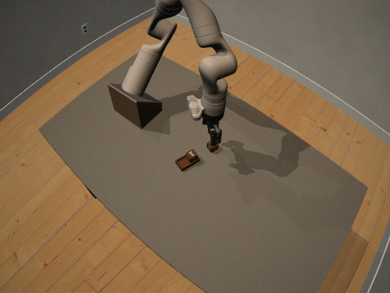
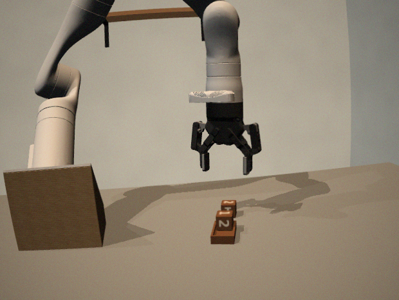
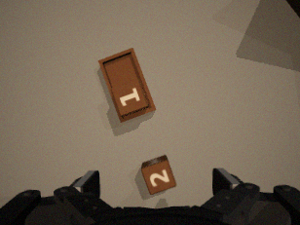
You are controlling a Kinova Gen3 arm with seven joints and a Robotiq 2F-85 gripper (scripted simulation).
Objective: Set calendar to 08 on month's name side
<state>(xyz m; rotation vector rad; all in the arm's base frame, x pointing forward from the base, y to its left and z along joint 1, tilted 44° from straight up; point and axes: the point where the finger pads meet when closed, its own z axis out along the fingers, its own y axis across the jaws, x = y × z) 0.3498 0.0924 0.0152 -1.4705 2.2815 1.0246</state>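
My hand is 90 mm above the brown cube, 20 mm to the right of it and 10 mm short of it. Also, from my hand: brown tray (100 mm below, 90 mm to the right, 10 mm behind).
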